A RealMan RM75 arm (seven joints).
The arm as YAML. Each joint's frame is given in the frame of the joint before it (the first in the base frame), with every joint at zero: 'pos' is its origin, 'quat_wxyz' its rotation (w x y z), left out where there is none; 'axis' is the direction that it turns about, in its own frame. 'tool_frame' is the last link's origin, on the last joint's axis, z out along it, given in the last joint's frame.
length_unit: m
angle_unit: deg
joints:
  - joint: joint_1
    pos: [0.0, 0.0, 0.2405]
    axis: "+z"
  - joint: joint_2
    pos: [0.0, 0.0, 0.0]
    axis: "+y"
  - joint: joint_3
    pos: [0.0, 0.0, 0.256]
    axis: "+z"
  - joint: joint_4
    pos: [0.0, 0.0, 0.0]
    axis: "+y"
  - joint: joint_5
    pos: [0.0, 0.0, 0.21]
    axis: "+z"
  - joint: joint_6
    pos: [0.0, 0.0, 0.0]
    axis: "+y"
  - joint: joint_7
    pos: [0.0, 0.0, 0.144]
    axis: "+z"
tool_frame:
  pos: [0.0, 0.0, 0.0]
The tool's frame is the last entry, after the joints.
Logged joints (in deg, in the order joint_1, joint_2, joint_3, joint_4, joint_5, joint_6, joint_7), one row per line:
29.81 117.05 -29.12 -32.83 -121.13 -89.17 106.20
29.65 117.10 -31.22 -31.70 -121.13 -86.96 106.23
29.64 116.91 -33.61 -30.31 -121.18 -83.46 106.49
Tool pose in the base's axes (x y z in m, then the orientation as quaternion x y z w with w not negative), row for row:
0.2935 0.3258 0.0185 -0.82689 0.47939 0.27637 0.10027
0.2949 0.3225 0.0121 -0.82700 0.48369 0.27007 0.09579
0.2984 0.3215 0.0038 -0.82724 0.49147 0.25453 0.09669
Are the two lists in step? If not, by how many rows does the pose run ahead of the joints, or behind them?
The pose runs 1 row behind the joints: the pose in row i belongs to the joints in row i - 1.
